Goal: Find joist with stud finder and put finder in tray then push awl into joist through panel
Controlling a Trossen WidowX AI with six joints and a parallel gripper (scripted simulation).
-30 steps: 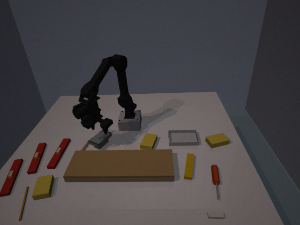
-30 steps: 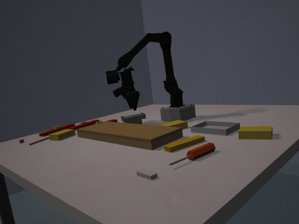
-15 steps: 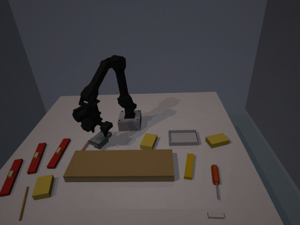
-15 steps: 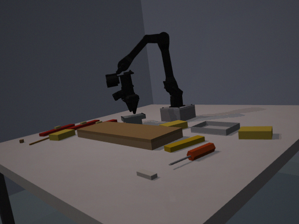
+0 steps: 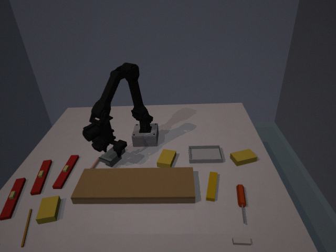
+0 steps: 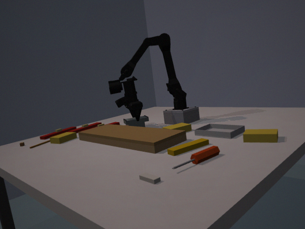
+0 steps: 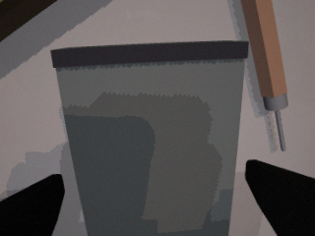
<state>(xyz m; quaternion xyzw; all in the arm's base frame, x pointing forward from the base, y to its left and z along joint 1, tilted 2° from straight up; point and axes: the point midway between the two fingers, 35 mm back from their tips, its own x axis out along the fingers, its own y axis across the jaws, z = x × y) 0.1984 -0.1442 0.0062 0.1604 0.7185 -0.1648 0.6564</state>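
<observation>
Right now the stud finder is 3 cm below my gripper tip, 1 cm to the left of it and 1 cm behind it. From my gripper tip the other things lie so: thin stick: 40 cm ahead, 24 cm to the right, 4 cm below; then awl: 8 cm to the right, 4 cm below; then grey tray: 47 cm to the left, 5 cm behind, 3 cm below.
</observation>
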